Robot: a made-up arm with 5 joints.
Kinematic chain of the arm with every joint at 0, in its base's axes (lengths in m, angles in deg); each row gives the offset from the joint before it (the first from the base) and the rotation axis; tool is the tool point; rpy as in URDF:
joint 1: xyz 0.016 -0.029 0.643 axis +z
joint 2: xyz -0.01 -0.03 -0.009 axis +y
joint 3: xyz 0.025 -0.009 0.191 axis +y
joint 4: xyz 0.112 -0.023 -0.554 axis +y
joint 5: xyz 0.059 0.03 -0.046 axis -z
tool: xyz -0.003 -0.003 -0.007 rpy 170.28 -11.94 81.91
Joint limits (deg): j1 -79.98..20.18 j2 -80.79..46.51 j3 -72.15..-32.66 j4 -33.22..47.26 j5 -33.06..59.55
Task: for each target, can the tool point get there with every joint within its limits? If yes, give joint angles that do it. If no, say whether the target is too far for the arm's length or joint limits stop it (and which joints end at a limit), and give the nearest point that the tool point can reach.
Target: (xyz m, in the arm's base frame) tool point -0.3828 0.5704 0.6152
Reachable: no: joint limits stop it (at a limit: joint 2, joint 3, joint 4, joint 5) | nearest point -0.0459 0.0640 1.2800 | short by 0.901 m
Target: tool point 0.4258 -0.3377 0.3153
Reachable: yes | joints -33.15 26.61 -52.53 4.37 10.93
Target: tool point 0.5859 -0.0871 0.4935
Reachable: yes | joints -2.25 11.25 -51.93 -20.39 -14.85
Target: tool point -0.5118 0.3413 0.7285
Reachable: no: joint limits stop it (at a limit: joint 2, joint 3, joint 4, joint 5) | nearest point -0.0755 0.0352 1.2800 | short by 0.767 m
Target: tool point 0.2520 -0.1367 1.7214
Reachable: no: too far | nearest point 0.1556 -0.0927 1.2942 | short by 0.440 m
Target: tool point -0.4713 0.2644 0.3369
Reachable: no: joint limits stop it (at a limit: joint 1, joint 2, joint 3, joint 4) | nearest point -0.0005 -0.1360 0.1081 | short by 0.659 m
